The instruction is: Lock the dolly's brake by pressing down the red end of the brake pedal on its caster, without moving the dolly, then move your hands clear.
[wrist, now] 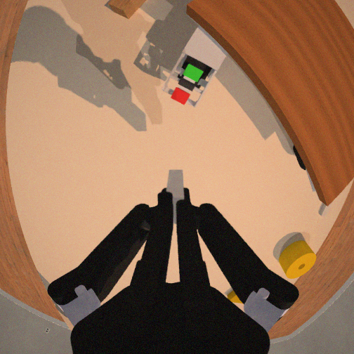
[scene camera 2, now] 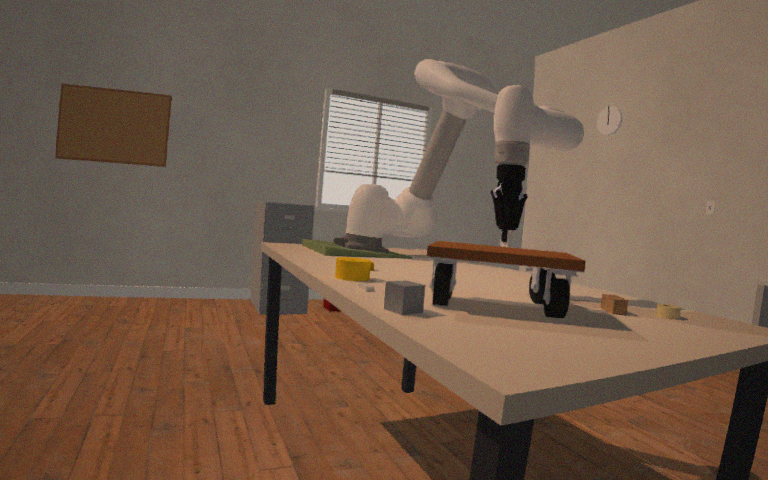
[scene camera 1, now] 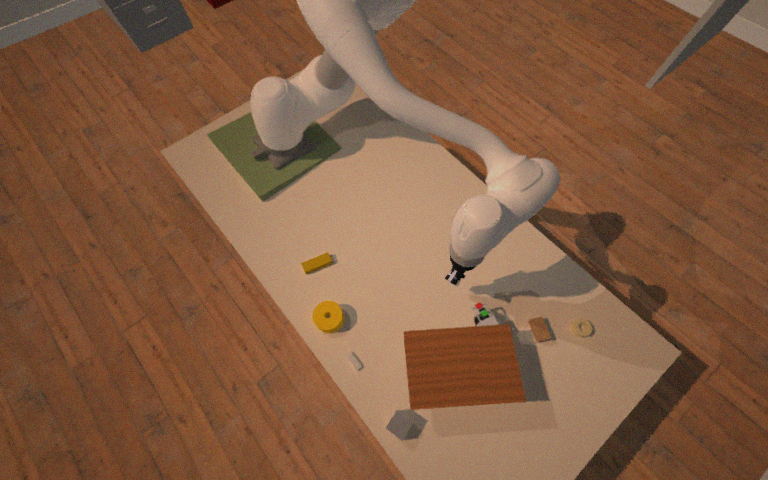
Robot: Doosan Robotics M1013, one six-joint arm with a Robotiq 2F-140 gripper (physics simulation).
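Places are measured from the arm's base along level axes (x ahead, y left, z up), in centimetres.
Pixels of known places: gripper, between the fingertips: (scene camera 1: 453, 283); arm's base, origin of its link: (scene camera 2: 362, 248) (scene camera 1: 284, 144).
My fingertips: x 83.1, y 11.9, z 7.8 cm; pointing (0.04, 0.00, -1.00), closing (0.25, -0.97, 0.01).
Ahead of a thing's pixels: the offset from my fingertips to its top centre. "spot": to the spot under its first point.
The dolly, a brown wooden board {spot: dz +2.9, dx +19.8, dy -14.6 cm} (scene camera 1: 464, 367) (scene camera 2: 504, 255) (wrist: 300, 65) on black-wheeled casters, stands on the table. The brake pedal sticks out beside the board's edge on one caster. Its red end {spot: dz -1.4, dx +9.6, dy +1.9 cm} (scene camera 1: 479, 305) (wrist: 180, 95) points away from the board, and its green end {spot: dz -0.2, dx +12.3, dy +1.0 cm} (scene camera 1: 484, 313) (wrist: 193, 72) is nearer the board. I cannot tell how far the pedal is tilted. My gripper (scene camera 1: 453, 277) (scene camera 2: 504, 240) (wrist: 175, 180) is shut and empty, pointing down. It is apart from the pedal and the board, off the red end's side. In scene camera 2 the board hides the pedal.
A yellow disc {dz -4.6, dx -16.7, dy -36.1 cm} (scene camera 1: 327, 316) (scene camera 2: 352, 268) (wrist: 297, 260), a yellow block {dz -7.4, dx -34.7, dy -28.9 cm} (scene camera 1: 317, 262), a small pale piece {dz -8.6, dx -1.3, dy -37.4 cm} (scene camera 1: 355, 361) and a grey cube {dz -4.3, dx +20.3, dy -37.2 cm} (scene camera 1: 406, 424) (scene camera 2: 404, 297) lie along one side. A wooden block {dz -6.3, dx +25.8, dy +13.6 cm} (scene camera 1: 540, 329) (scene camera 2: 613, 303) and a pale ring {dz -7.1, dx +33.1, dy +24.2 cm} (scene camera 1: 574, 328) are beyond the dolly's other side.
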